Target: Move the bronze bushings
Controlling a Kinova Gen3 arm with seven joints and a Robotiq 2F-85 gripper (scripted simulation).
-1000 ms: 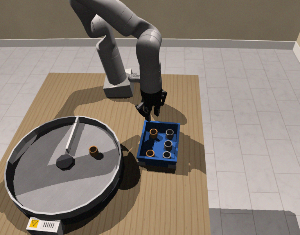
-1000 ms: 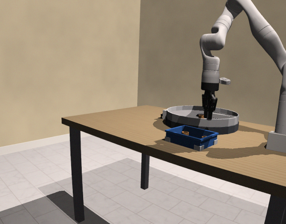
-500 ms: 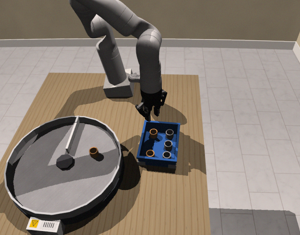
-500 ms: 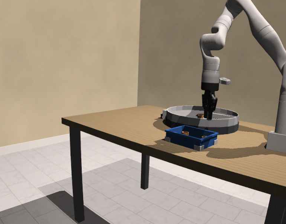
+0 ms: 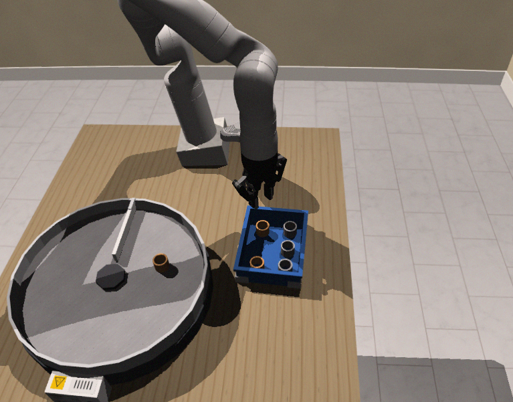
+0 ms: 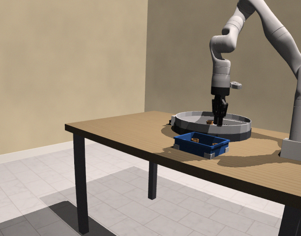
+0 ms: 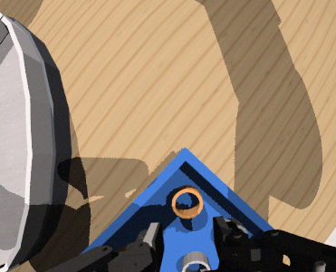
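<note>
My hand is 100 mm above the blue crate, 50 mm short of it and 30 mm to the right of it. From my hand the other things lie so: grey turntable disc 300 mm to the right, 210 mm ahead, 80 mm below.
</note>
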